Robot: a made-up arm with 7 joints. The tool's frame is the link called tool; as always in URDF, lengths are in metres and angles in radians. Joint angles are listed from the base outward.
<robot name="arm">
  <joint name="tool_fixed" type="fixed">
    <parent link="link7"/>
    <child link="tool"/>
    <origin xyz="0 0 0" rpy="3.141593 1.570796 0"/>
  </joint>
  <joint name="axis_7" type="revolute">
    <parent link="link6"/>
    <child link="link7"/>
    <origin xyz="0 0 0" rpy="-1.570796 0 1.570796"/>
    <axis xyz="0 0 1"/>
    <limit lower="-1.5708" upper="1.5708"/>
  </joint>
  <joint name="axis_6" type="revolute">
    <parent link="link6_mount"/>
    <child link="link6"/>
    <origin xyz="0 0 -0.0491" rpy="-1.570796 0 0"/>
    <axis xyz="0 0 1"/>
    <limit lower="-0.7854" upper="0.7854"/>
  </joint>
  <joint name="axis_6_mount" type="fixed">
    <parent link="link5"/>
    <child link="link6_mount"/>
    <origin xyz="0 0 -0.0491"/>
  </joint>
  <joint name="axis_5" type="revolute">
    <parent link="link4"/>
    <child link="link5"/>
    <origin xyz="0 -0.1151 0" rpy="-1.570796 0 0"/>
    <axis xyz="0 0 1"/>
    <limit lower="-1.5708" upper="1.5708"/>
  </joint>
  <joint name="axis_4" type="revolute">
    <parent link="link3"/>
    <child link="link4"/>
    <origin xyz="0 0 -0.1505" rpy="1.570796 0 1.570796"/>
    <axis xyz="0 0 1"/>
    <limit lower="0" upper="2.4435"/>
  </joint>
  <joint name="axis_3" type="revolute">
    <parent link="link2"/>
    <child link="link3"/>
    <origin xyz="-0.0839 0 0" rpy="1.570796 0 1.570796"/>
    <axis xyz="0 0 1"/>
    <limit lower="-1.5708" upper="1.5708"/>
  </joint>
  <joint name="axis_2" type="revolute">
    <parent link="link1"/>
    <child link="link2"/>
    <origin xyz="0 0 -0.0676" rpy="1.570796 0 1.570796"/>
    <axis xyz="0 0 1"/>
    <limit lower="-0.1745" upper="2"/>
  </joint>
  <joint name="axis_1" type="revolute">
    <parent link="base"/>
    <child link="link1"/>
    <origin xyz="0 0.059 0" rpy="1.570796 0 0"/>
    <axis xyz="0 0 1"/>
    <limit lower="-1.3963" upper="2"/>
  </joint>
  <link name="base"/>
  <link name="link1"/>
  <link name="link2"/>
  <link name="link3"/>
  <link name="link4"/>
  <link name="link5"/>
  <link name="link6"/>
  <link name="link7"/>
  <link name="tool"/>
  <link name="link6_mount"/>
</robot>
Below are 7 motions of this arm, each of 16 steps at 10 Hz.
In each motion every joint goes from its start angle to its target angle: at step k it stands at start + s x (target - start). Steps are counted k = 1, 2, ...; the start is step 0. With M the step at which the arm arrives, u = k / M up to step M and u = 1 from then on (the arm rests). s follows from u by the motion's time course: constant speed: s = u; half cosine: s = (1 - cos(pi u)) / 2; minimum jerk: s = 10 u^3 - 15 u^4 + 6 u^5.
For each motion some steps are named. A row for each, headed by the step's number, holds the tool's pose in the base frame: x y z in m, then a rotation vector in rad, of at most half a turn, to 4 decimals.
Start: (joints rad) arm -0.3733 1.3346 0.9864 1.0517 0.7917 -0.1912 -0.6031
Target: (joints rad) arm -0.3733 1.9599 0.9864 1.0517 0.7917 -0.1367 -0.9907
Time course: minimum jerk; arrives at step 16
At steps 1, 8, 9, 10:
1: 0.1211 0.4934 0.0289 1.4232 -1.8445 0.8619
8: 0.1608 0.4540 0.1303 1.5790 -2.0556 0.7804
9: 0.1693 0.4401 0.1520 1.6088 -2.1098 0.7624
10: 0.1769 0.4256 0.1714 1.6341 -2.1623 0.7458

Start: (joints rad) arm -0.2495 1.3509 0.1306 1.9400 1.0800 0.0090 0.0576
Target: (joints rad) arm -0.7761 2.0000 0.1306 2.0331 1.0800 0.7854 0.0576
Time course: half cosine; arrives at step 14
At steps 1, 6, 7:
1: 0.1888 0.2857 -0.0574 -0.1040 -1.5103 -0.5110
6: 0.1880 0.2760 -0.0580 0.0280 -0.9754 -0.7072
7: 0.1886 0.2714 -0.0594 0.0693 -0.8180 -0.7613

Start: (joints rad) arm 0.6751 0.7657 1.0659 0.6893 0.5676 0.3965 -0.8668
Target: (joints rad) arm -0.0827 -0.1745 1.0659 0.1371 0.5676 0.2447 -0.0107
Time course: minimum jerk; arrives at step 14
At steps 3, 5, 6, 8, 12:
3: 0.1884 0.4735 -0.1553 0.4901 -0.7396 1.9594
5: 0.1924 0.4227 -0.2466 0.3743 -0.5737 1.8116
6: 0.1799 0.3787 -0.3049 0.2860 -0.4502 1.7333
8: 0.1153 0.2623 -0.4037 0.0785 -0.1637 1.6282
12: -0.0135 0.0865 -0.4444 -0.2020 0.2263 1.6238

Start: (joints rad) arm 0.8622 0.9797 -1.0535 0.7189 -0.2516 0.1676 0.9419
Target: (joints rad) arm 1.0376 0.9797 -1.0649 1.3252 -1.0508 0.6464 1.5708
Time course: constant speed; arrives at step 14
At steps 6, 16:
6: 0.3134 0.3341 -0.1225 0.4627 0.1746 -1.2180
16: 0.3178 0.2634 -0.0711 0.7570 0.2787 -1.1461

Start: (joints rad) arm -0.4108 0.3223 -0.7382 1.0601 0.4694 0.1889 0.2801
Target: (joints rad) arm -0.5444 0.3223 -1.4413 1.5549 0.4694 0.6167 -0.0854
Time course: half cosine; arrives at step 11
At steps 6, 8, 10, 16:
6: -0.0768 0.0371 -0.3304 -0.7592 0.0477 -0.6551
8: -0.1077 0.0127 -0.2932 -0.8347 0.1320 -0.7927
10: -0.1256 0.0024 -0.2680 -0.8832 0.1753 -0.8754
16: -0.1279 0.0013 -0.2645 -0.8899 0.1807 -0.8864

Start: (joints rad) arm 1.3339 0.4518 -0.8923 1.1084 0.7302 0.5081 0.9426
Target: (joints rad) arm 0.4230 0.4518 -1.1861 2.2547 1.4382 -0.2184 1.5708
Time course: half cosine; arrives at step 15
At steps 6, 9, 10, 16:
6: 0.3176 0.0746 -0.0591 -1.4431 -0.9588 -1.5566
9: 0.2290 0.0398 -0.1099 -2.2320 -0.8257 -1.6180
10: 0.1986 0.0342 -0.1173 -2.4897 -0.8079 -1.5674
16: 0.1208 0.0322 -0.1173 2.5174 0.6837 0.9897

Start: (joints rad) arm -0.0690 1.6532 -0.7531 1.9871 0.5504 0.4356 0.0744
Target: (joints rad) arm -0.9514 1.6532 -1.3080 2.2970 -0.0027 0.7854 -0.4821
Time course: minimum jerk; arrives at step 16
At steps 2, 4, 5, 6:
2: 0.1302 0.2843 -0.1331 0.2539 -0.3936 -1.1048
4: 0.1105 0.2795 -0.1467 0.2490 -0.3020 -1.1507
5: 0.0921 0.2753 -0.1561 0.2410 -0.2271 -1.1935
6: 0.0682 0.2701 -0.1647 0.2261 -0.1410 -1.2495

